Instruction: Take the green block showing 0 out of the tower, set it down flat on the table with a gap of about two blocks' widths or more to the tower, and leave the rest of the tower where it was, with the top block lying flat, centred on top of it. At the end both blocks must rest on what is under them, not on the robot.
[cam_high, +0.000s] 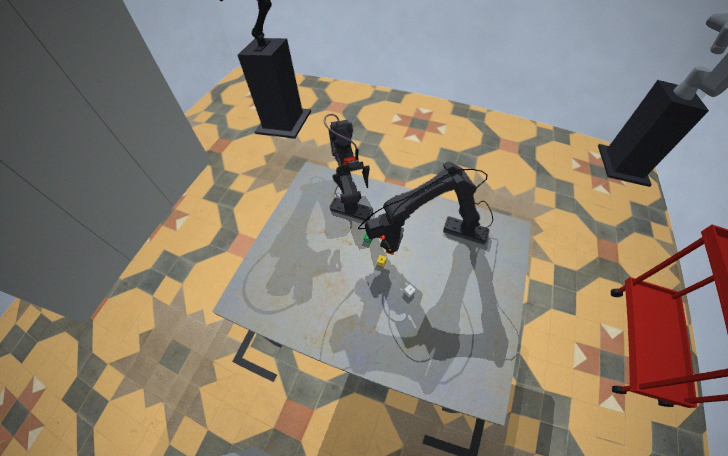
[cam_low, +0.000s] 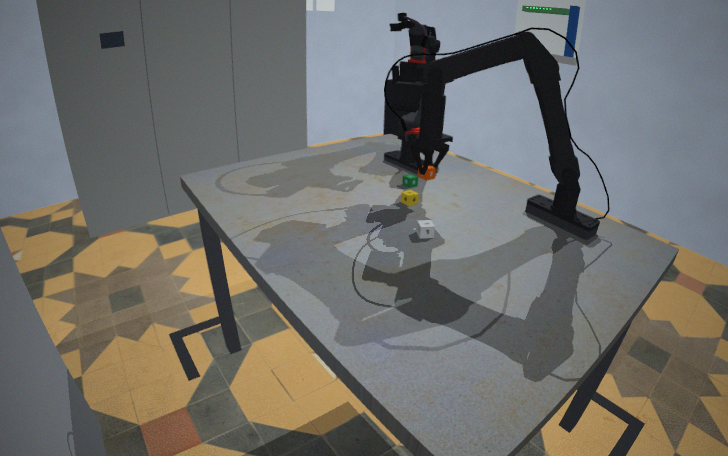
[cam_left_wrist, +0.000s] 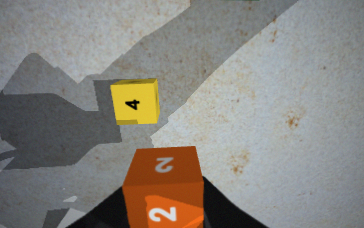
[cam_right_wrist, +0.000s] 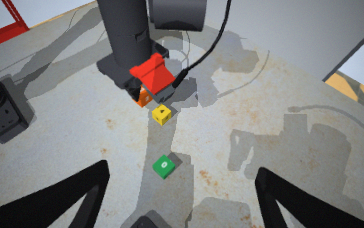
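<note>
Now: the yellow block 20 mm ahead of my left hand, 30 mm to the right of it and 80 mm below it. Round my left hand: green block showing 0 (70 mm behind, 110 mm to the right, 80 mm below); orange block showing 2 (10 mm below).
</note>
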